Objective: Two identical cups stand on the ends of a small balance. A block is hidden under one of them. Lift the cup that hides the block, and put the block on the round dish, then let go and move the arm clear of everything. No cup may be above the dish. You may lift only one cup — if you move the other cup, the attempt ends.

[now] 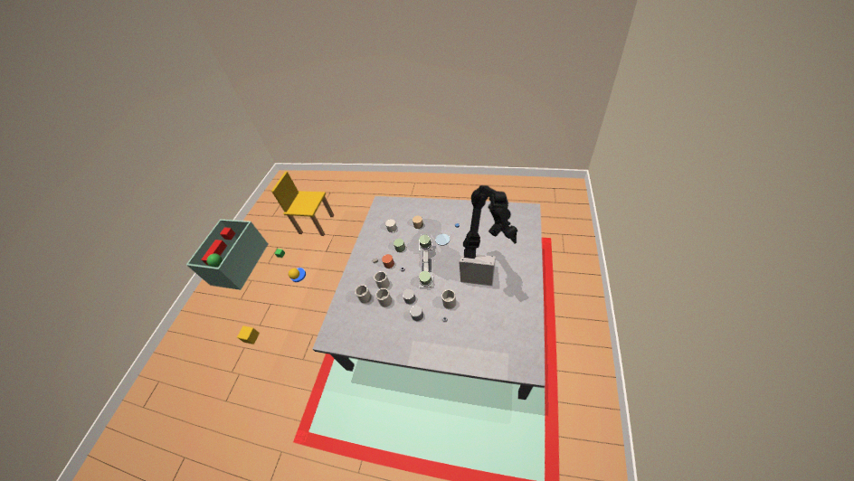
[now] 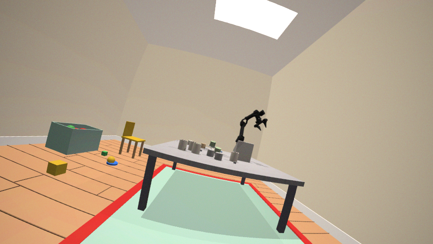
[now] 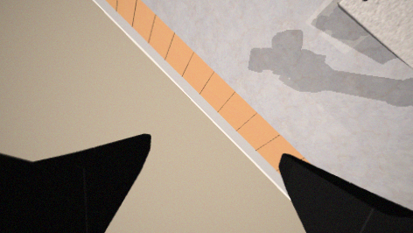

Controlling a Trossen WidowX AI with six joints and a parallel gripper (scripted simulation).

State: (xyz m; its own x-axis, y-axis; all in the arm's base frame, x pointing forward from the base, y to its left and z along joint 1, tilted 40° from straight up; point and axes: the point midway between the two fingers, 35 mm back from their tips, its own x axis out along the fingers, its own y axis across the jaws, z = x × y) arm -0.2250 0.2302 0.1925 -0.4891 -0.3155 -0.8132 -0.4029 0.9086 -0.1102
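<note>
The pale mint block lies 490 mm ahead of my gripper tip, 390 mm below it and 70 mm to the left of it. Round my gripper tip: pale blue round dish (470 mm ahead, 420 mm below, 290 mm to the right); then orange cup (770 mm ahead, 390 mm below, 40 mm to the right).
</note>
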